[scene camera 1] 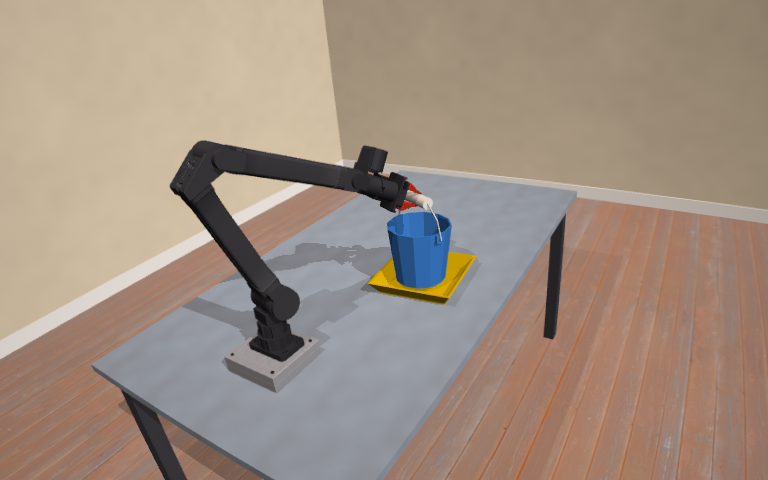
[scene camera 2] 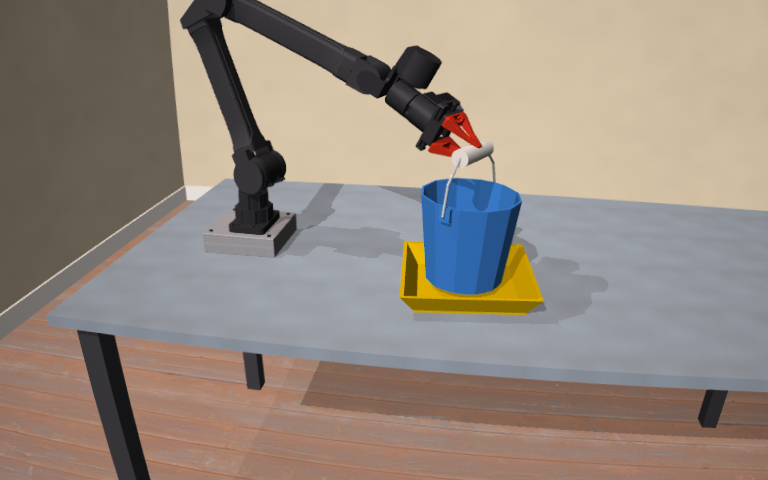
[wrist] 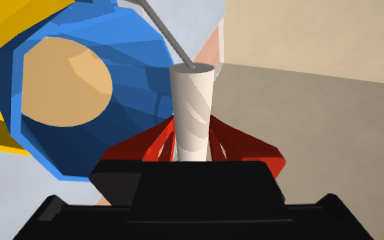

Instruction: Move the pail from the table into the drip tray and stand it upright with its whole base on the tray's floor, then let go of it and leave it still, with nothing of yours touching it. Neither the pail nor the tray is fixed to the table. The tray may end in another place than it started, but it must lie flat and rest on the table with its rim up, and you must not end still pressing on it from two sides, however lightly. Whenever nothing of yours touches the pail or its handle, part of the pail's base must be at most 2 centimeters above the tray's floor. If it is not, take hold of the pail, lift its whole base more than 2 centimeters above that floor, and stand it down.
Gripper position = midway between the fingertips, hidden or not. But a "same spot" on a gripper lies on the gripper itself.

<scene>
My gripper shows in scene camera 1, in scene camera 2 and in the wrist view [191, 120]. One and the same spot on my gripper: [scene camera 2: 451, 121] is [scene camera 1: 412, 184].
</scene>
